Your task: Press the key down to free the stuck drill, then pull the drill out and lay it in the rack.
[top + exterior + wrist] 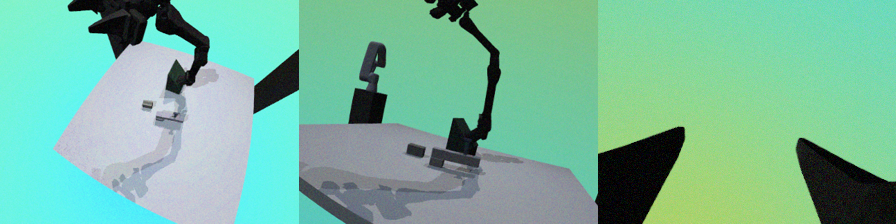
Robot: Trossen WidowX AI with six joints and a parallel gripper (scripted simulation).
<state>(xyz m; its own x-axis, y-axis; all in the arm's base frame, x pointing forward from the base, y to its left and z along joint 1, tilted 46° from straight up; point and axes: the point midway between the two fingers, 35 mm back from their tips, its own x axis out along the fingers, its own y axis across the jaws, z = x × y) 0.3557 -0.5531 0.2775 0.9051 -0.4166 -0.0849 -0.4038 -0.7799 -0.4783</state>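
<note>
My gripper tip is now 140 mm past the key, 250 mm to the right of it and 580 mm above it. From my gripper tip the other things lie so: rack 180 mm behind, 40 mm to the left, 660 mm below; then drill 130 mm behind, 190 mm to the left, 630 mm below.
</note>
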